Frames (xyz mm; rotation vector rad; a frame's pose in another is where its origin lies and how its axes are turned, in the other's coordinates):
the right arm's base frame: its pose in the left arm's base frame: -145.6 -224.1 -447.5 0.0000 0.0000 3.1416
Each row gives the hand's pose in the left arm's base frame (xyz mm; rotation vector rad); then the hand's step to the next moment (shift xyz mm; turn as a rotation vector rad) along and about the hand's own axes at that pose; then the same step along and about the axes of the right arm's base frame.
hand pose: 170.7 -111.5 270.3 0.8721 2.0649 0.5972
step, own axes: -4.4 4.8 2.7 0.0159 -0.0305 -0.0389
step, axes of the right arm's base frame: -5.9 -0.1 3.8 0.0501 0.0122 -0.0058
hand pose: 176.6 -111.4 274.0 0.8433 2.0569 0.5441
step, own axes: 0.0 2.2 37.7 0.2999 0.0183 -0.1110
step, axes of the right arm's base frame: -31.8 -4.4 -19.9 0.2143 -0.2223 -0.0853
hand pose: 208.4 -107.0 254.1 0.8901 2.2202 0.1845
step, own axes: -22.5 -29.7 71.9 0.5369 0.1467 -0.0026
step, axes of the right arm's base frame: -43.6 46.0 -50.4 0.1891 -0.4585 -0.2525
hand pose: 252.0 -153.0 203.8 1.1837 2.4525 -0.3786
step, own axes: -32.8 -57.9 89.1 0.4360 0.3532 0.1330
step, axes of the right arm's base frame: 7.0 93.4 -60.0 -0.0623 -0.4603 -0.3418
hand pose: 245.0 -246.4 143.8 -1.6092 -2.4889 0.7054
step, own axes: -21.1 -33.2 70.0 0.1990 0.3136 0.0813
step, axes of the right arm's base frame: 41.1 52.7 -44.5 -0.1497 -0.2546 -0.2395
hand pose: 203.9 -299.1 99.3 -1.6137 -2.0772 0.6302
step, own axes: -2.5 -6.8 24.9 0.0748 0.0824 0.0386
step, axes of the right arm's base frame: 19.4 6.1 -16.1 -0.0240 -0.0872 -0.0754
